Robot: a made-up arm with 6 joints. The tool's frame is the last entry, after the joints.
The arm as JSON. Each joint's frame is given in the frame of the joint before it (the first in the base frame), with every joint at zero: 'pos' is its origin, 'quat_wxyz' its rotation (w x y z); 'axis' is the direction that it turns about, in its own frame. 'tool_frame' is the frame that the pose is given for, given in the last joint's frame.
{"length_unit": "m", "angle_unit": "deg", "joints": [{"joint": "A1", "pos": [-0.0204, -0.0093, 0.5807], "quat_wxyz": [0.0, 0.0, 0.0, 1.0], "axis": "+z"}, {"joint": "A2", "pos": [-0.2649, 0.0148, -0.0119], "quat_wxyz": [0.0, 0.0, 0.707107, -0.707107], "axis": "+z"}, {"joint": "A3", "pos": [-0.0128, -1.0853, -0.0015], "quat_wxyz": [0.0, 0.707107, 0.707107, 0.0], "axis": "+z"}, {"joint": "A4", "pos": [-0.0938, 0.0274, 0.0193], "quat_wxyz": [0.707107, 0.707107, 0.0, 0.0], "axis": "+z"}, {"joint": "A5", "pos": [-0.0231, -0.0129, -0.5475], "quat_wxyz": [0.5, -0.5, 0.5, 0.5], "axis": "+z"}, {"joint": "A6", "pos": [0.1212, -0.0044, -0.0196], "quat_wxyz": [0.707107, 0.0, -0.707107, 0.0], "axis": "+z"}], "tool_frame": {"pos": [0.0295, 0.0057, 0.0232], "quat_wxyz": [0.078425, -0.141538, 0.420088, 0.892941]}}
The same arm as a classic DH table. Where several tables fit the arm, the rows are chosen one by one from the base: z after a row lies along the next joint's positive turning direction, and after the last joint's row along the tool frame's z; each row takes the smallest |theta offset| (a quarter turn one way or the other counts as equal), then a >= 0, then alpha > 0; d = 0 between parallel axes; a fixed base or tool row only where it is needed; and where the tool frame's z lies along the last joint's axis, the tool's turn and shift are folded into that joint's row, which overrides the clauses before.
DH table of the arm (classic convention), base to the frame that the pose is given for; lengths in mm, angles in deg. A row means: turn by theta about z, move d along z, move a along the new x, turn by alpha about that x. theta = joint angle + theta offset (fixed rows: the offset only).
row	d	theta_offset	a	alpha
base (fixed)	0	24.51	-22.4	0
A1	568.8	-24.51	264.9	-90
A2	0	89.32	-1085.4	180
A3	35.6	-0.68	-93.8	90
A4	-574.9	0	-23.1	-90
A5	-32.5	0	4.4	90
A6	-96.9	-76.4	-30	52.63
tool (fixed)	-1.8	-23.64	0	0

